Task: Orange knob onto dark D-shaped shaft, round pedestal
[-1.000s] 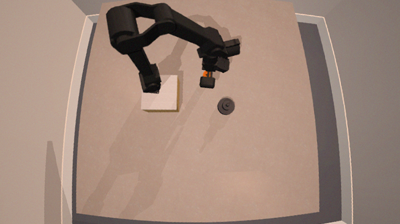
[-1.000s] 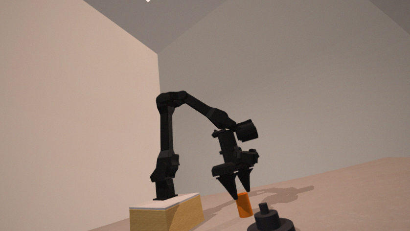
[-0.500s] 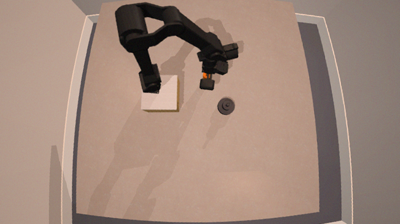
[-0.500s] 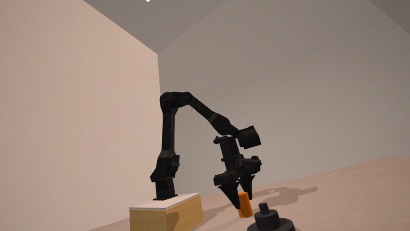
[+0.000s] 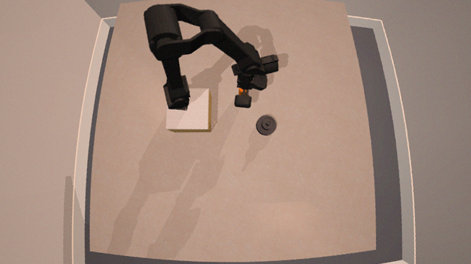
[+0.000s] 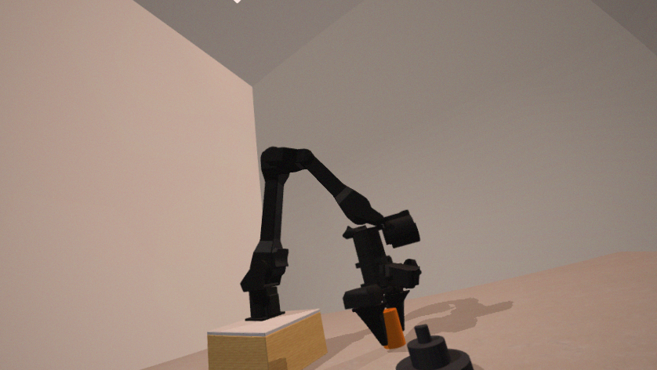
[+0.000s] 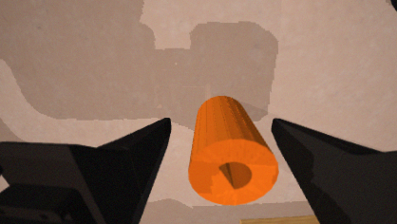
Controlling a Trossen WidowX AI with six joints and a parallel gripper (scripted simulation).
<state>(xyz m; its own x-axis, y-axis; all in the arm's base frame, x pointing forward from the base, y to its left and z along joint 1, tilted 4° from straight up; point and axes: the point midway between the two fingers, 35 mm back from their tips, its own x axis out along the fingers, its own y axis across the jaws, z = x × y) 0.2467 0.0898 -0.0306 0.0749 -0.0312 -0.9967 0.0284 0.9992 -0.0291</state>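
The round dark pedestal is 110 mm ahead of my gripper tip, 140 mm to the right of it and 20 mm above it. Round my gripper tip: orange knob: 20 mm above.
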